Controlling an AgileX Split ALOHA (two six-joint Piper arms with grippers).
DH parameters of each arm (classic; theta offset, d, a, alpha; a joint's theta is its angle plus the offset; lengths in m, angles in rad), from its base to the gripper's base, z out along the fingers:
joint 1: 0 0.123 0 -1.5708
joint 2: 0.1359 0 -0.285 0
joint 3: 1.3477 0 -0.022 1.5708
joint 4: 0 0.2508 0 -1.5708
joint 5: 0 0 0.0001 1.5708
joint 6: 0 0.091 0 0
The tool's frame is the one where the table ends.
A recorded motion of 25 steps. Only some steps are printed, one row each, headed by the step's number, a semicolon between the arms.
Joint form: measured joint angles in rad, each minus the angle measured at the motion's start. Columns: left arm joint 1, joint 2, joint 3, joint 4, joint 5, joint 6; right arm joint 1, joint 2, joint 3, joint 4, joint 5, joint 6.
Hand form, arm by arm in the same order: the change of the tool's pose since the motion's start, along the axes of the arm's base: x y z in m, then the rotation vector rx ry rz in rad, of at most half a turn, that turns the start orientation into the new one. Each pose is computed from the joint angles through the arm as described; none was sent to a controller.
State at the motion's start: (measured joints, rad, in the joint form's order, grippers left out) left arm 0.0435 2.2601 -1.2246 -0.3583 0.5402 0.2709; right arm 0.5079 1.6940 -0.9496 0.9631 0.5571 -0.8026
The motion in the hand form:
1: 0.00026 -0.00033 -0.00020 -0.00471 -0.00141 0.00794; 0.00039 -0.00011 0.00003 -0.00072 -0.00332 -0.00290
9: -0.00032 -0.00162 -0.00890 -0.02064 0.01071 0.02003; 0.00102 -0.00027 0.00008 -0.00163 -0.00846 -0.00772
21: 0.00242 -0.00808 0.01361 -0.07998 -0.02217 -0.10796; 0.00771 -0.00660 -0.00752 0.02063 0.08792 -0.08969
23: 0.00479 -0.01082 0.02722 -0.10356 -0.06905 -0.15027; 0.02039 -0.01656 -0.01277 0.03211 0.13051 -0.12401
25: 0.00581 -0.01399 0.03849 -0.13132 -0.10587 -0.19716; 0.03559 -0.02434 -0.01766 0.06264 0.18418 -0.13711
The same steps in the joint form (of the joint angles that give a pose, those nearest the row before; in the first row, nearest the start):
1: 0.0000 0.0008 0.0000 -0.0092 -0.0021 0.0000; 0.0000 0.0000 0.0000 0.0000 -0.0045 0.0000
9: 0.0000 0.0252 -0.0018 -0.0432 -0.0091 0.0177; 0.0000 0.0000 0.0000 0.0003 -0.0115 0.0000
21: 0.0000 -0.0246 -0.0151 -0.1306 0.0727 0.2008; -0.0338 0.0288 -0.0060 0.0169 0.0197 0.0765
23: 0.0000 -0.0576 -0.0151 -0.1829 0.0845 0.2826; -0.0852 0.0635 -0.0302 0.0267 0.0585 0.0789
25: 0.0000 -0.0840 -0.0151 -0.2354 0.1052 0.3665; -0.1378 0.1139 -0.0756 0.0512 0.1266 0.0661

